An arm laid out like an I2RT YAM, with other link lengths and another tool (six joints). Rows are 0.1 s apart.
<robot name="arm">
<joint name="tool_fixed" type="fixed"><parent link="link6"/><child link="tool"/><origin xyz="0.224 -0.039 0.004" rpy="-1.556 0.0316 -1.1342"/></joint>
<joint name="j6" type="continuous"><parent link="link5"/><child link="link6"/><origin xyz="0.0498 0 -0.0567"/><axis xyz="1 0 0"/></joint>
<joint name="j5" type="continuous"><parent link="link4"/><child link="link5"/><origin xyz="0.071 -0.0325 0.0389"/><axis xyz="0 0 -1"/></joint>
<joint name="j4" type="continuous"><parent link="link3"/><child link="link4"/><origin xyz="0.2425 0.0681 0.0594"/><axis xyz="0 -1 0"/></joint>
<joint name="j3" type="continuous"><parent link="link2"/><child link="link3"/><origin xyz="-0.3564 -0.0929 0"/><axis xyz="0 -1 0"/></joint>
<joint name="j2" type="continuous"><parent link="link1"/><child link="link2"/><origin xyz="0.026 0.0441 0.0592"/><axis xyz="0 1 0"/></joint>
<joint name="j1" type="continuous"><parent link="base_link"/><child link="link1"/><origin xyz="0 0 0.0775"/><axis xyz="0 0 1"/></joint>
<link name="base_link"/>
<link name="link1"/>
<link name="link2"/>
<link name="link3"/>
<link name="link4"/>
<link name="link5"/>
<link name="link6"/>
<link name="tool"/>
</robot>
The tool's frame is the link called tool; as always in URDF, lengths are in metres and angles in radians. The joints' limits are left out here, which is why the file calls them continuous.
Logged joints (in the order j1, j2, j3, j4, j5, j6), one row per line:
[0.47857 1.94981 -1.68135 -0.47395 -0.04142 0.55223]
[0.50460 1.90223 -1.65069 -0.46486 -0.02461 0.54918]
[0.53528 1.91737 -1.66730 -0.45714 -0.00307 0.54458]
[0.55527 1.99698 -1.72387 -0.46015 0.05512 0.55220]
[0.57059 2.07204 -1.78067 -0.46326 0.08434 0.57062]
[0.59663 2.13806 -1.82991 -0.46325 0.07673 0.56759]
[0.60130 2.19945 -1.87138 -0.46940 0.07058 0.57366]
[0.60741 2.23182 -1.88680 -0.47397 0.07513 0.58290]
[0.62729 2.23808 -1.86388 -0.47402 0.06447 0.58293]
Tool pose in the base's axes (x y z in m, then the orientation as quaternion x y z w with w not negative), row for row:
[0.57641 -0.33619 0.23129 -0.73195 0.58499 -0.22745 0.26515]
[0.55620 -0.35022 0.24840 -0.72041 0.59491 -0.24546 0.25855]
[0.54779 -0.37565 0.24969 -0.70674 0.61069 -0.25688 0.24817]
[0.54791 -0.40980 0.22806 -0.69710 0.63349 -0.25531 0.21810]
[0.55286 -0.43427 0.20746 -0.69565 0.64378 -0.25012 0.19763]
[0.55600 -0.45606 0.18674 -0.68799 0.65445 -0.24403 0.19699]
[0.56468 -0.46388 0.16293 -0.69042 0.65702 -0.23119 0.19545]
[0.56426 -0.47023 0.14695 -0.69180 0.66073 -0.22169 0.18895]
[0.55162 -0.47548 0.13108 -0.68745 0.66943 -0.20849 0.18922]
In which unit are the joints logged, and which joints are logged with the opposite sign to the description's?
The joints are logged in radians. Opposite sign: j1, j3, j6.
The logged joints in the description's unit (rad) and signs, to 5 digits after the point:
[-0.47857 1.94981 1.68135 -0.47395 -0.04142 -0.55223]
[-0.50460 1.90223 1.65069 -0.46486 -0.02461 -0.54918]
[-0.53528 1.91737 1.66730 -0.45714 -0.00307 -0.54458]
[-0.55527 1.99698 1.72387 -0.46015 0.05512 -0.55220]
[-0.57059 2.07204 1.78067 -0.46326 0.08434 -0.57062]
[-0.59663 2.13806 1.82991 -0.46325 0.07673 -0.56759]
[-0.60130 2.19945 1.87138 -0.46940 0.07058 -0.57366]
[-0.60741 2.23182 1.88680 -0.47397 0.07513 -0.58290]
[-0.62729 2.23808 1.86388 -0.47402 0.06447 -0.58293]

